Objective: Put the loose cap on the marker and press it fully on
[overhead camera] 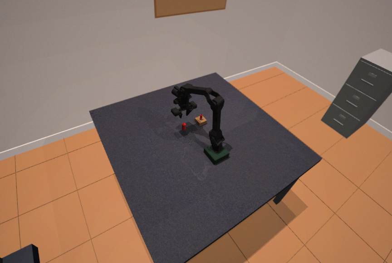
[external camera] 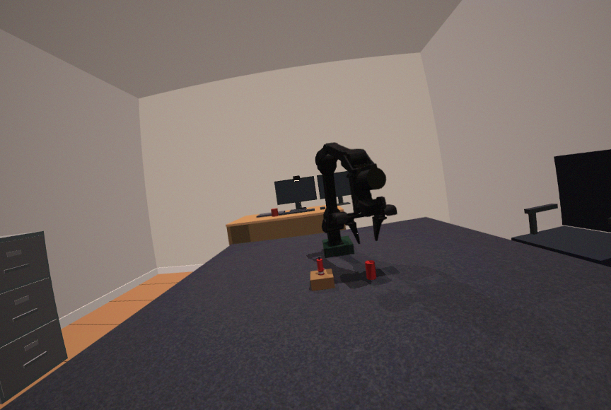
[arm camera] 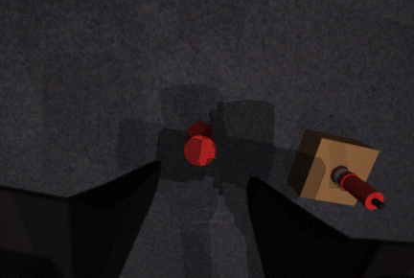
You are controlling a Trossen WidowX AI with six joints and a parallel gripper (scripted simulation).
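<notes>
Right now the red cap is 9 cm below my gripper tip and 1 cm behind it. Also, from my gripper tip: holder block: 15 cm to the right, 10 cm below, 3 cm behind.
</notes>
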